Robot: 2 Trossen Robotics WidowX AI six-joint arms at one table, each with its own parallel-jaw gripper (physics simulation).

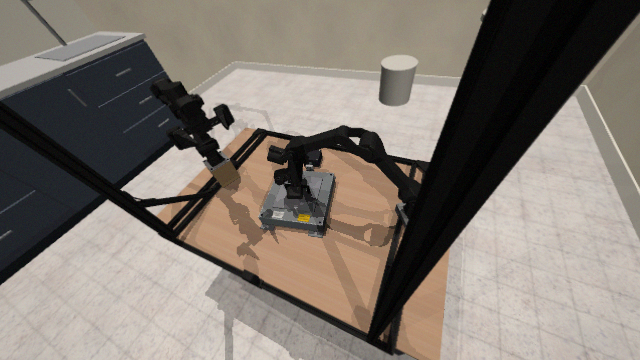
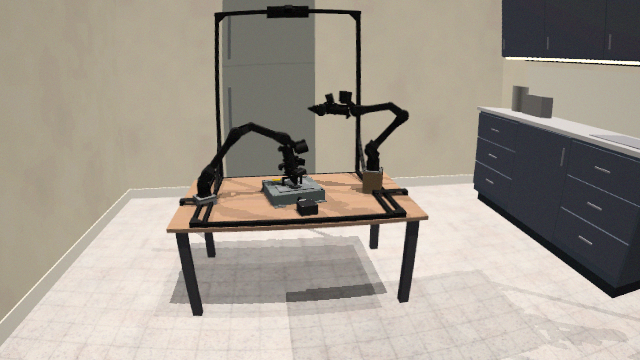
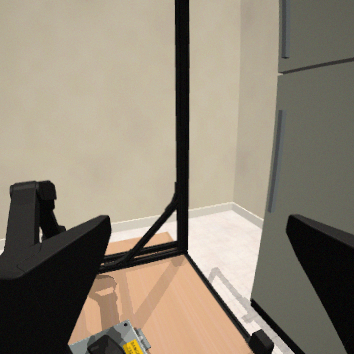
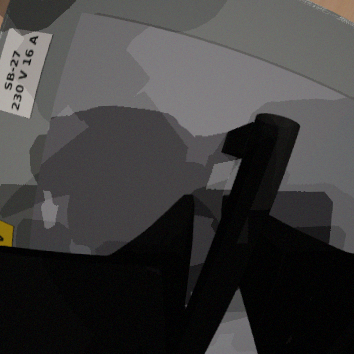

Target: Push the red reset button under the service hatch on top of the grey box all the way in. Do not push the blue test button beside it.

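The grey box sits mid-table. Its flat service hatch lies closed on top, with a black bar handle. My right gripper is down on the box top, its fingers shut on that handle. My left gripper is open and empty, held high and far from the box. The red and blue buttons are hidden under the hatch.
A small black block lies on the table beside the box. Black frame posts stand at the table's edges. A grey cylinder, a fridge and a dark cabinet stand off the table.
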